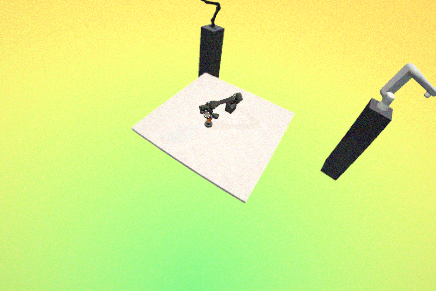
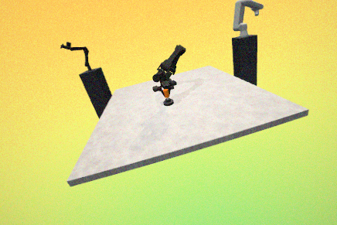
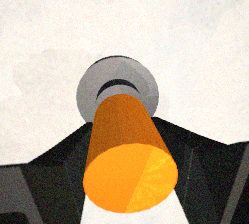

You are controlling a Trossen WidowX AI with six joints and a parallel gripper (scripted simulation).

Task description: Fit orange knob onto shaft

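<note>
The silver shaft is 40 mm below my gripper tip. Round my gripper tip: orange knob: 30 mm above.
</note>
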